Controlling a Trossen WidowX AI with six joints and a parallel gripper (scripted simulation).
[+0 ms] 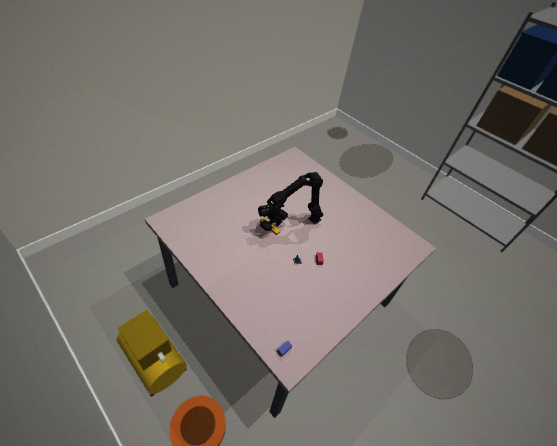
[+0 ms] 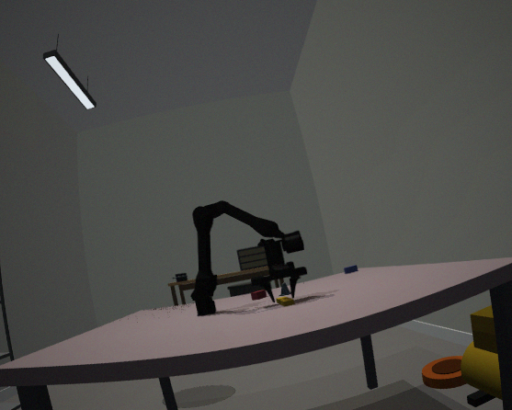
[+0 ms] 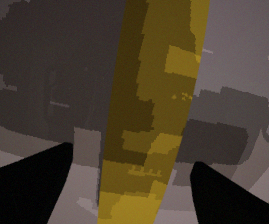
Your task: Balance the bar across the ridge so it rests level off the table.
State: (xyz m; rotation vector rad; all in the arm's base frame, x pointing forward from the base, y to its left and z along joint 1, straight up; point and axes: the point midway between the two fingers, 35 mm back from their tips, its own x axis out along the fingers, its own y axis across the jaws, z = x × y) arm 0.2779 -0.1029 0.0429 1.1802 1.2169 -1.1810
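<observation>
Now: the yellow bar 3 cm to the right of my gripper tip. Round my gripper tip: small red block (6 cm behind, 35 cm to the left, 1 cm above); then blue block (46 cm ahead, 60 cm to the left, 1 cm above).
</observation>
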